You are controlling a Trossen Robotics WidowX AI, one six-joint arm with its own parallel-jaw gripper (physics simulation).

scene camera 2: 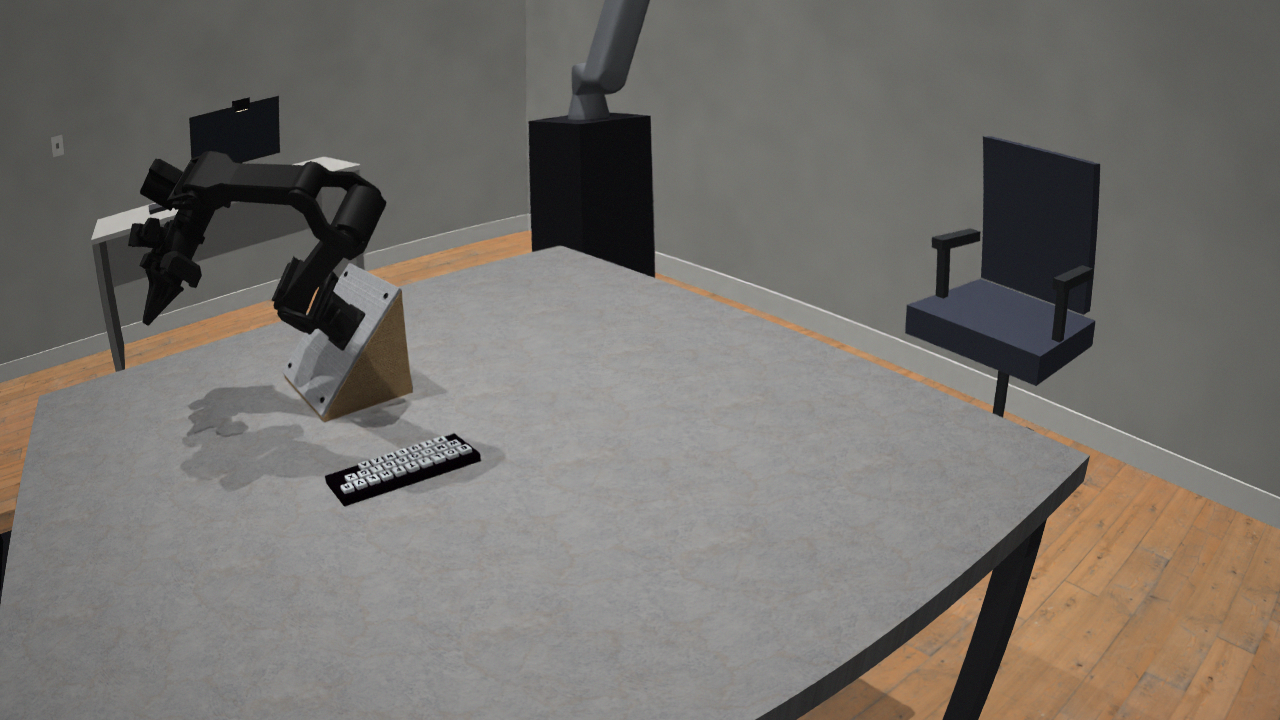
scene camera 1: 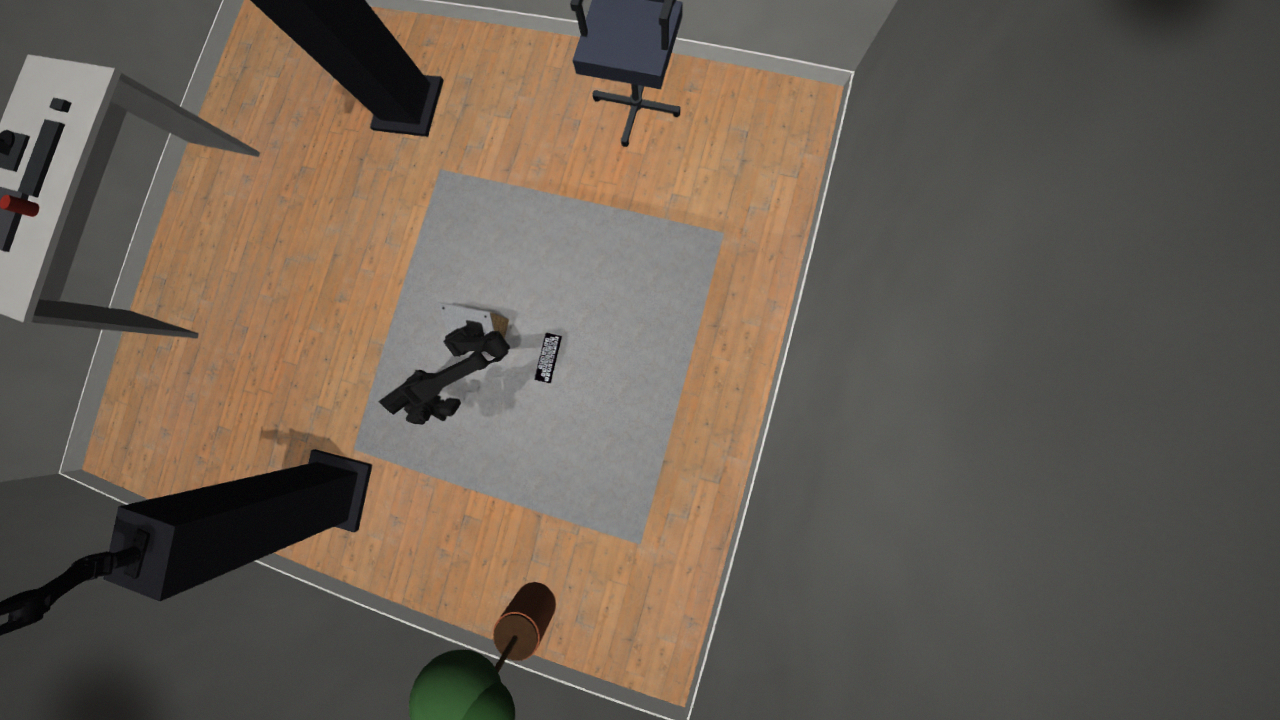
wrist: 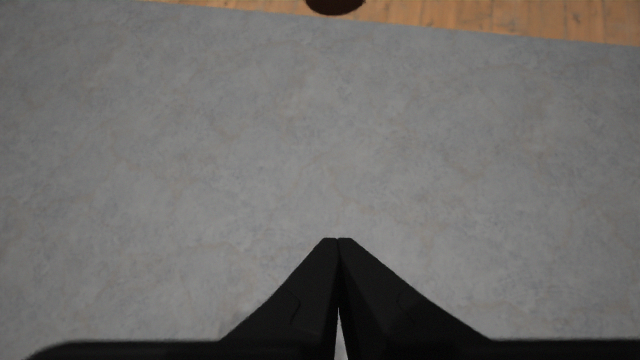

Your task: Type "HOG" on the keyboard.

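Seen in the pictures: gripper, fingertip midpoint: (scene camera 2: pixel 145 324) (scene camera 1: pixel 444 420) (wrist: pixel 336 251); arm's base, link origin: (scene camera 2: pixel 347 327) (scene camera 1: pixel 475 328).
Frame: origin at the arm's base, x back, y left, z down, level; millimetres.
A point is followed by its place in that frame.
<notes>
A small black keyboard (scene camera 1: pixel 547 358) @[x -282, y -60, z 87 mm] (scene camera 2: pixel 402 470) @[x -306, y -64, z 81 mm] with several rows of white letter keys lies flat on the grey table (scene camera 1: pixel 608 429) @[x -587, y -291, z 97 mm] (scene camera 2: pixel 716 537) @[x -618, y 128, z 97 mm] (wrist: pixel 300 125) @[x -99, y -512, z 97 mm]. Its letters are small and turned, and I cannot read H, O and G with certainty. The keyboard does not show in the wrist view. My gripper (scene camera 2: pixel 147 320) @[x -29, y -350, z -109 mm] (wrist: pixel 336 251) @[x -29, y -350, z -109 mm] is shut and empty, with its black fingertips together. It points down, high above the table, well to the left of the keyboard in the scene camera 2 view and apart from it.
The arm's base is on a slanted wedge mount (scene camera 1: pixel 465 310) @[x 24, y 57, z -52 mm] (scene camera 2: pixel 380 367) @[x -77, y 20, z 45 mm] behind the keyboard in the scene camera 2 view. An office chair (scene camera 1: pixel 622 49) (scene camera 2: pixel 998 322), black pedestals (scene camera 1: pixel 250 528) (scene camera 2: pixel 590 192), a white desk (scene camera 1: pixel 76 102) and a brown plant pot (scene camera 1: pixel 528 617) stand around the table.
</notes>
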